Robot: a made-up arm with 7 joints. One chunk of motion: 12 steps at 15 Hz.
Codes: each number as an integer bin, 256 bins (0 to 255) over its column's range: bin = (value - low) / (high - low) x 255, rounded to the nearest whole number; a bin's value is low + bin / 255 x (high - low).
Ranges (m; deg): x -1.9..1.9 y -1.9..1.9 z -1.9..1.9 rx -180..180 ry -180..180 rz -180..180
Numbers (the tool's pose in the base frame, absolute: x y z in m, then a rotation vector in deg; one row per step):
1: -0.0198 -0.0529 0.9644 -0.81 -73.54 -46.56
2: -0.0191 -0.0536 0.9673 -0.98 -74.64 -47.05
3: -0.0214 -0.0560 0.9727 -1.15 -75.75 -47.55
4: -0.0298 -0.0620 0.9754 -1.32 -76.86 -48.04
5: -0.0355 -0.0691 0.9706 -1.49 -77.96 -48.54
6: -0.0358 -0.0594 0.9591 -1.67 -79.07 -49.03
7: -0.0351 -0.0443 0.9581 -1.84 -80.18 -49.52
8: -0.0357 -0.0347 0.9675 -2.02 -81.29 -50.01
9: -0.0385 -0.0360 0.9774 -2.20 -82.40 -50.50
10: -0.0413 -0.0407 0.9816 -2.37 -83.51 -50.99
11: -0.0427 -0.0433 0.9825 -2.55 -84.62 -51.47
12: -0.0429 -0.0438 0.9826 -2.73 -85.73 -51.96
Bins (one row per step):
1: 126 124 192 127 75 95
2: 126 124 192 127 75 94
3: 126 124 193 127 74 94
4: 126 123 193 127 73 93
5: 125 123 193 126 72 93
6: 125 124 192 126 71 93
7: 125 125 192 126 71 92
8: 125 125 192 126 70 92
9: 125 125 193 126 69 92
10: 125 125 193 126 68 91
11: 125 125 193 126 68 91
12: 125 125 193 126 67 91

